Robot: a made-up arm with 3 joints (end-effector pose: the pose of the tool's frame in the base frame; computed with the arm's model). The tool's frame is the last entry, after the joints.
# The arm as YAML. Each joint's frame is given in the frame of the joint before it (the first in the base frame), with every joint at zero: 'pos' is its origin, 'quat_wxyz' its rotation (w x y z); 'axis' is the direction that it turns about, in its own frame. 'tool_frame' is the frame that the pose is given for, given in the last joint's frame.
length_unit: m
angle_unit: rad
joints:
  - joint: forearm
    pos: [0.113, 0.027, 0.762]
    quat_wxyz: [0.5, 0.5, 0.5, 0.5]
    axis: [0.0, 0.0, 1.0]
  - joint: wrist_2
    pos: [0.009, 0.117, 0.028]
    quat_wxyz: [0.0, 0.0, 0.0, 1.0]
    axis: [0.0, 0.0, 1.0]
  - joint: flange
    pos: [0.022, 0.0, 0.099]
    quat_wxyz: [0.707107, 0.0, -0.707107, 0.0]
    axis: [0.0, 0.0, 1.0]
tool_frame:
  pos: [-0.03, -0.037, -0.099]
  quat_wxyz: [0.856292, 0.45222, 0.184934, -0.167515]
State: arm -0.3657 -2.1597 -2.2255
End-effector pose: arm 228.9 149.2 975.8 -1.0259 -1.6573 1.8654
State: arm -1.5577 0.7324 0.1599
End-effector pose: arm 216.3 92.4 871.5 -1.4328 -0.0255 -0.5329
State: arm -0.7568 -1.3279 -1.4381
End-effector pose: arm 199.4 151.7 958.5 -1.6732 -1.6553 0.8681
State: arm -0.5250 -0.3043 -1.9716
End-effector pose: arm 217.6 -19.3 919.6 -0.3976 -2.0611 -0.0870
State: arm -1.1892 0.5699 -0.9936
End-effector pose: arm 192.6 37.5 863.4 -0.8243 -1.1362 -0.4547
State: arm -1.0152 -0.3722 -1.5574
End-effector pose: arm 202.6 80.1 929.7 -1.0869 -1.7806 0.2889
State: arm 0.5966 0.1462 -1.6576
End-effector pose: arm 205.7 -98.0 757.6 0.5146 -1.1390 -1.3887
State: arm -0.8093 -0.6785 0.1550
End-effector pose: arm 216.1 148.9 960.2 -2.0757 -0.2241 -0.5469
